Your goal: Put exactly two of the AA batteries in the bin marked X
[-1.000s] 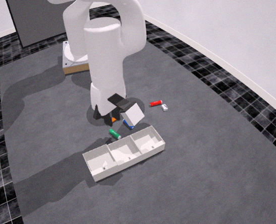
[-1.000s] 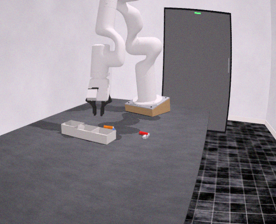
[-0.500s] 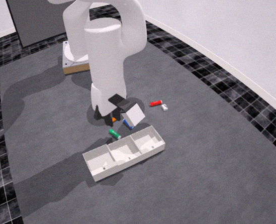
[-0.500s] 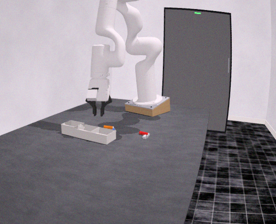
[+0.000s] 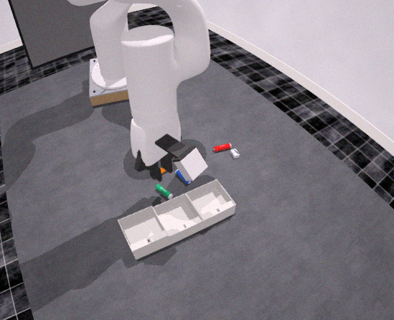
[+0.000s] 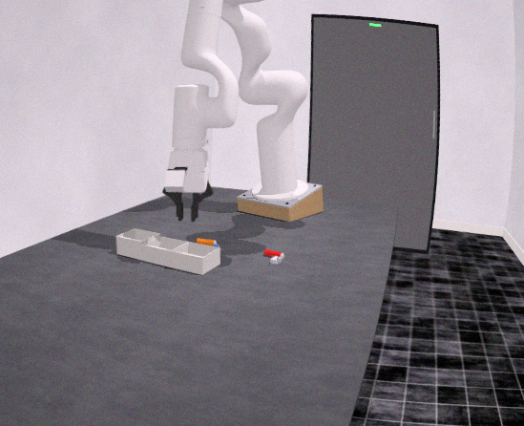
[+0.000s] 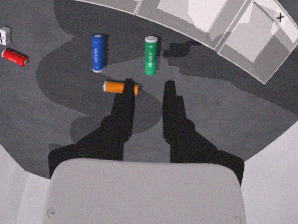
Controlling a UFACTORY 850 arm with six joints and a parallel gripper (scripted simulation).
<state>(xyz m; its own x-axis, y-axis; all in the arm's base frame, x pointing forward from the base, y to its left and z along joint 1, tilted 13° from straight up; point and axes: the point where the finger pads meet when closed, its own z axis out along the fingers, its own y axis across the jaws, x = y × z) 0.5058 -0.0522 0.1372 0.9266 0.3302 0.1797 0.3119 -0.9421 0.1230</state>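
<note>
The green AA battery lies 90 mm below my hand. The rest, counted from my hand: blue battery (20 mm behind, 60 mm to the left, 90 mm below); orange AA battery (60 mm behind, 20 mm to the left, 90 mm below); white three-compartment tray (90 mm ahead, 10 mm to the right, 70 mm below).
</note>
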